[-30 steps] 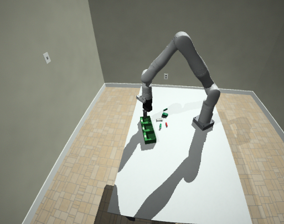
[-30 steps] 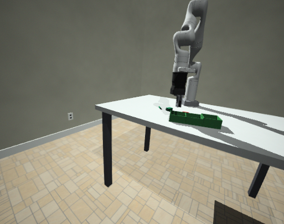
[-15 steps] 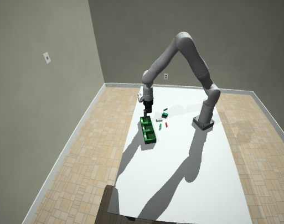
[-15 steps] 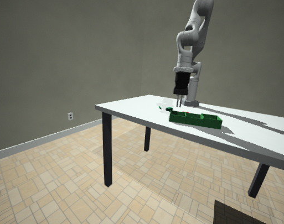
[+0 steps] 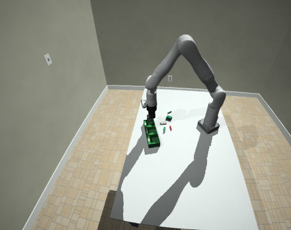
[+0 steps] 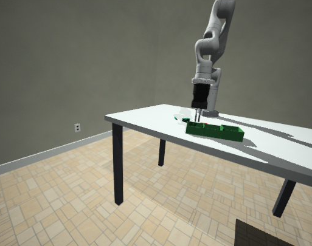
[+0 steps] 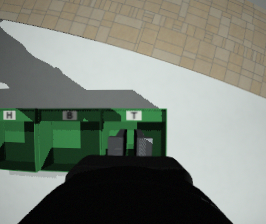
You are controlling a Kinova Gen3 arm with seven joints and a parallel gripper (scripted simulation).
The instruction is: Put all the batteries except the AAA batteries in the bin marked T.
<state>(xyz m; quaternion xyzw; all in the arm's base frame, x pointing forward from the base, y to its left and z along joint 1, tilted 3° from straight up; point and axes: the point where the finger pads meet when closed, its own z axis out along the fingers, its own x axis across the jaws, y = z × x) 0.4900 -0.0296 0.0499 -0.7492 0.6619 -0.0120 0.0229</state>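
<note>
The green bin tray lies 20 mm behind my hand, 80 mm to the left of it and 50 mm below it. Round my hand: green block-shaped battery (170 mm behind, 90 mm to the right, 70 mm below); white domino (130 mm behind, 30 mm to the right, 70 mm below); red battery (170 mm behind, 30 mm to the left, 70 mm below).
</note>
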